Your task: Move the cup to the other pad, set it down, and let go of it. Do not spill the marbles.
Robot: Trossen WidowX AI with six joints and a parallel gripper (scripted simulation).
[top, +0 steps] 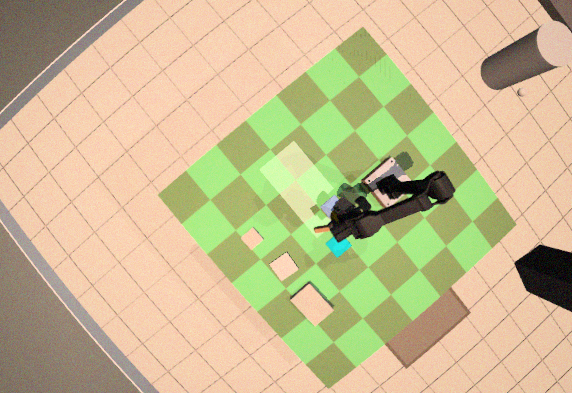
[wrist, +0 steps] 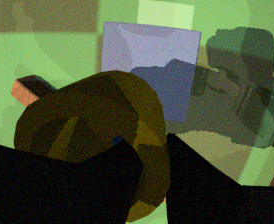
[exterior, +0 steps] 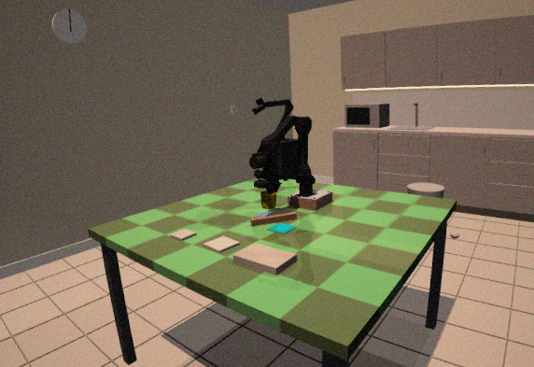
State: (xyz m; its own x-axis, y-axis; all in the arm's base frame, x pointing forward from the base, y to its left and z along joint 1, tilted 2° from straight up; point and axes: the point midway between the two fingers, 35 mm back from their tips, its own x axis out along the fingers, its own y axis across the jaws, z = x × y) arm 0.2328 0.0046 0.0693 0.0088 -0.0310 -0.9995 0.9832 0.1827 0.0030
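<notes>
Right now my gripper tip is 80 mm short of the cyan pad, 150 mm to the right of it and 90 mm above it. From my gripper tip the other things lie so: wooden bar 50 mm ahead, 60 mm to the left, 80 mm below; yellow cup 20 mm ahead.
</notes>
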